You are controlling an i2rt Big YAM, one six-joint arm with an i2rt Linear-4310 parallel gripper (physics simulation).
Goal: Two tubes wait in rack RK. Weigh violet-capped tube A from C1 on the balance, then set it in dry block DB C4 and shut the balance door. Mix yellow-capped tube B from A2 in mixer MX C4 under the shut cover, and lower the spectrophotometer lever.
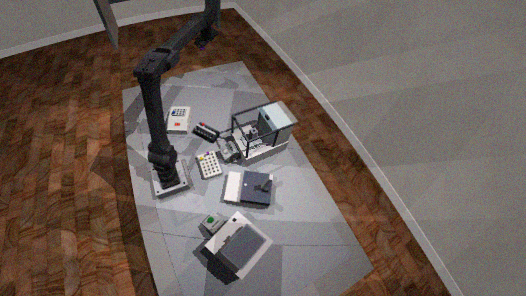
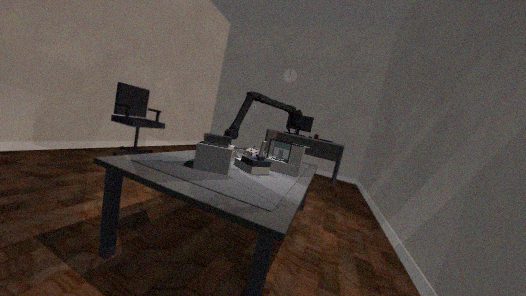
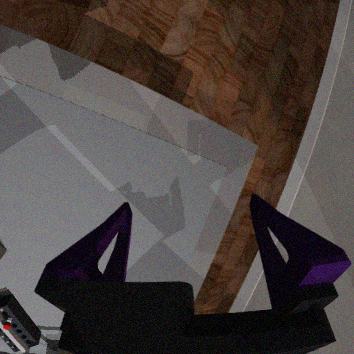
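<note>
My gripper is open and empty, high above the table's far end. The white rack holds a violet-capped tube and a yellow-capped tube at its far edge. The balance has a dark-framed glass chamber; a pale glass panel covers its right part, and the door's state is unclear. A white block with small holes and a red display resembles the dry block. A dark-topped instrument has a lever sticking up. A white box with a large grey cover resembles the mixer.
A black holder with a red spot lies between block and balance. A grey knobbed device stands between rack and balance. A green-button box stands beside the covered box. A chair and a desk stand beyond the table.
</note>
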